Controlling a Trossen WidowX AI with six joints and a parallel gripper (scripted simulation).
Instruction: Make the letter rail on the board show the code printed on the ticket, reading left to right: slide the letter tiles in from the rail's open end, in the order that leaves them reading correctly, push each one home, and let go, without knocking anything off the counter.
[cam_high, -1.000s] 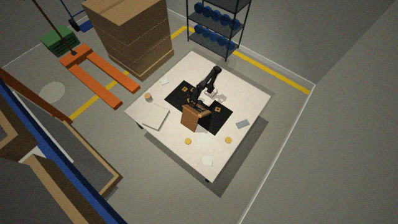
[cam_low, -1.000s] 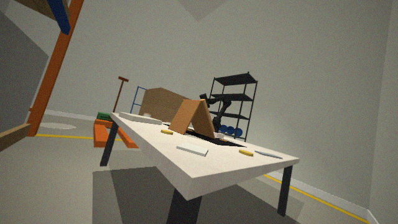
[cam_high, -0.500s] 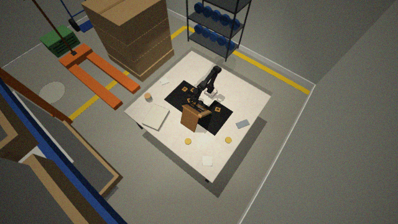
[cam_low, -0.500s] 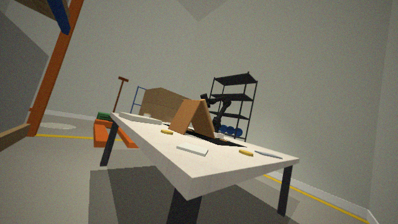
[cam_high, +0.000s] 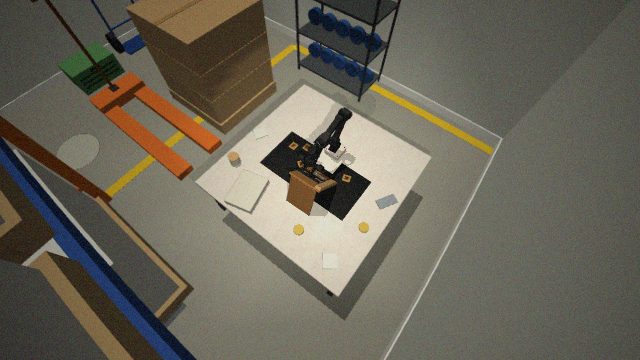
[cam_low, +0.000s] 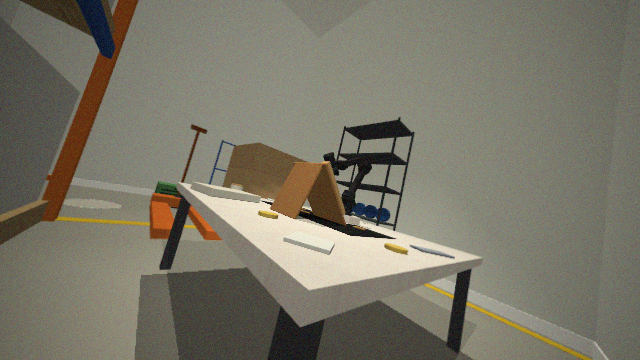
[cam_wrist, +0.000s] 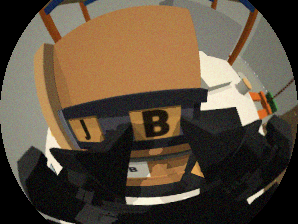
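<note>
The white ticket lies 8 cm below my gripper tip, 7 cm behind it and 6 cm to the left of it. Also, from my gripper tip: black mat (16 cm below, 15 cm behind); then grey card (56 cm to the left, 19 cm behind, 16 cm below).
</note>
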